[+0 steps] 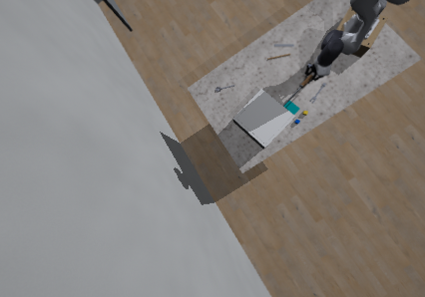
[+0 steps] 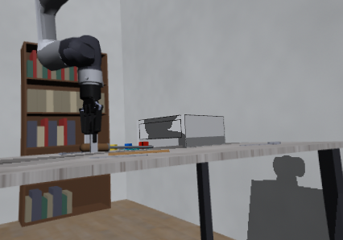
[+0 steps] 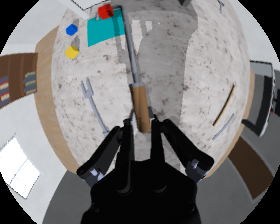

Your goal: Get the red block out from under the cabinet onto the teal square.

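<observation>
Now: hand 2 cm short of the wrench, 12 cm to the right of it and 3 cm above it. From my hand the other things lie so: hooked tool (14 cm ahead, 4 cm to the left, 2 cm below); yellow block (20 cm ahead, 16 cm to the left, 2 cm below); teal square (25 cm ahead, 6 cm to the left, 4 cm below).
</observation>
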